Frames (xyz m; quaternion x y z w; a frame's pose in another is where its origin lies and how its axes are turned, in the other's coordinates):
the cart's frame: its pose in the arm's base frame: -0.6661 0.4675 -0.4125 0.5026 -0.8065 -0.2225 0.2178
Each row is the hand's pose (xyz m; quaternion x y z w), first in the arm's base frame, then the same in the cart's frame.
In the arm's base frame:
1: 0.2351 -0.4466 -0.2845 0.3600 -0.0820 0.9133 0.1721
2: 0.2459 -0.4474 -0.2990 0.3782 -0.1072 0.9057 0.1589
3: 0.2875 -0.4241 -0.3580 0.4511 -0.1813 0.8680 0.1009
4: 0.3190 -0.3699 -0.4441 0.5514 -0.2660 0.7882 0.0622
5: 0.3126 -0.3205 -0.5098 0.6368 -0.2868 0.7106 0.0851
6: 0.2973 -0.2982 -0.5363 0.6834 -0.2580 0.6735 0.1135
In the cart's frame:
1: 0.4856 -0.9311 -0.7493 0.7467 0.6600 -0.0119 0.0813
2: 0.4802 -0.9475 -0.7439 0.7568 0.6441 -0.0185 0.1096
3: 0.4348 -1.0020 -0.7170 0.7879 0.5785 -0.0612 0.2018
4: 0.3621 -1.0528 -0.6581 0.7837 0.5111 -0.1255 0.3298
5: 0.3114 -1.0667 -0.5946 0.7329 0.5050 -0.1957 0.4118
6: 0.2939 -1.0622 -0.5613 0.6924 0.5259 -0.2495 0.4264

